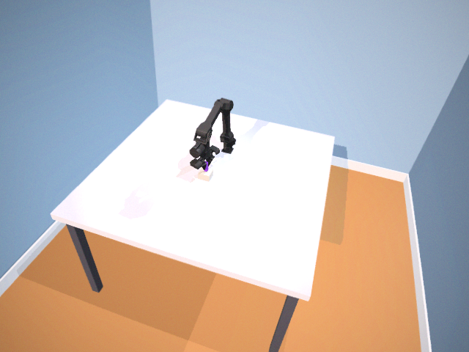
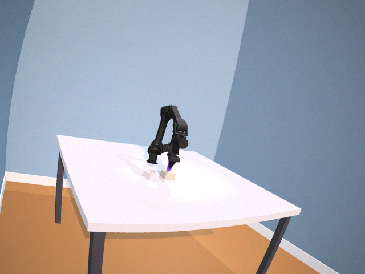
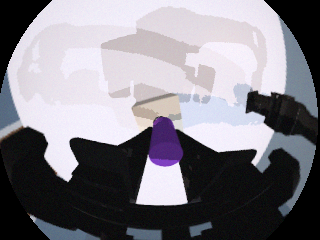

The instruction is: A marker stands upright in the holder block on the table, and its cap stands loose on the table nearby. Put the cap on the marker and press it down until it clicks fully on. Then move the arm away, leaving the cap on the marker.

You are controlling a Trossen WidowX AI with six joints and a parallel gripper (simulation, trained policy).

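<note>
Now: the purple cap 1 cm above my gripper tip. Also, from my gripper tip: holder block: 4 cm below.
</note>
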